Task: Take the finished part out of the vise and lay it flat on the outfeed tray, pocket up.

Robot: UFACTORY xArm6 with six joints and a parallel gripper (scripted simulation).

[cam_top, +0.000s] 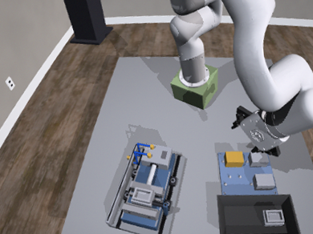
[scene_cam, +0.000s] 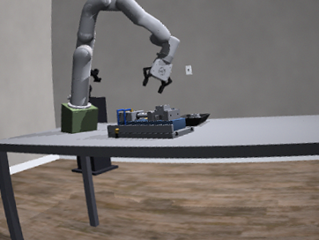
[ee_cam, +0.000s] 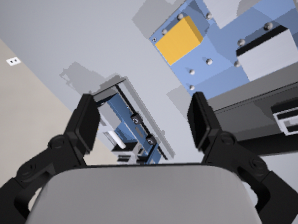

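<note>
Right now my hand is 130 mm short of the white rod, 260 mm to the left of it and 120 mm above it. The rest, counted from my hand: blue fixture plate (10 mm ahead, 50 mm to the left, 190 mm below); orange block (30 mm behind, 10 mm to the right, 170 mm below).
</note>
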